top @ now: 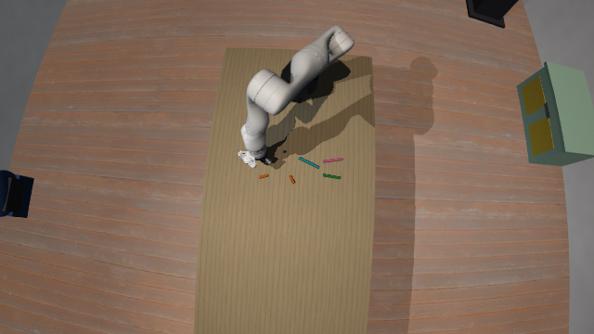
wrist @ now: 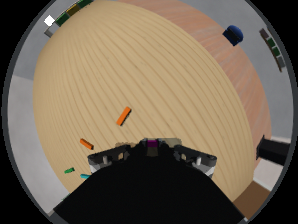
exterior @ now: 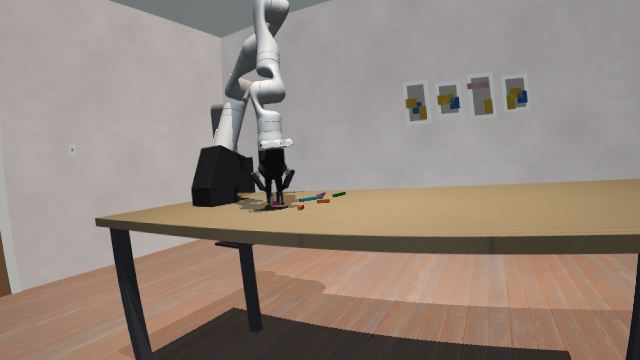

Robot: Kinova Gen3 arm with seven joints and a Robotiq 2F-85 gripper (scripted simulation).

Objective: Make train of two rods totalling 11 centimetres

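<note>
Right now my hand is 1 cm above the magenta rod. The rest, counted from my hand: pink rod 32 cm to the left, 5 cm behind, 3 cm below; then turquoise rod 22 cm to the left, 3 cm below, 2 cm behind; then blue rod 10 cm to the left, 5 cm behind, 3 cm below.
</note>
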